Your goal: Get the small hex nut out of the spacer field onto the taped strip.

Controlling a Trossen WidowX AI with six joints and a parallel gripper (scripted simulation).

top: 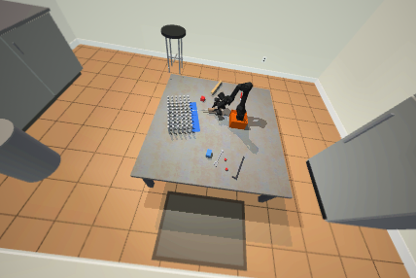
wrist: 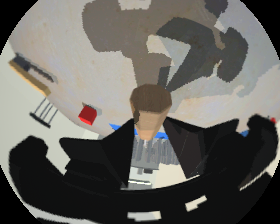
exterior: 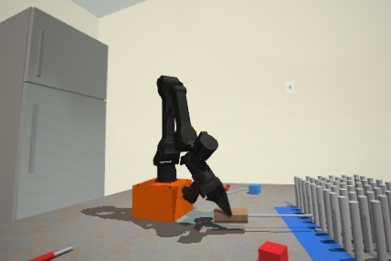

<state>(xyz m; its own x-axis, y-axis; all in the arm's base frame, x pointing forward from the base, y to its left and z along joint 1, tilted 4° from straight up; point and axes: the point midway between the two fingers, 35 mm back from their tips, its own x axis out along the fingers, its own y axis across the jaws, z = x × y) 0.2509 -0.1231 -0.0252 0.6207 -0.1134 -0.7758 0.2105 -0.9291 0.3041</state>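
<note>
My gripper tip is 34 cm past the red-handled tool, 27 cm to the left of it and 3 cm above it. Also, from my gripper tip: blue taped strip 18 cm ahead, 9 cm to the left, 4 cm below; red cube 12 cm ahead, 16 cm to the right, 2 cm below; wooden-handled tool 10 cm ahead, 2 cm to the left, 1 cm below.
</note>
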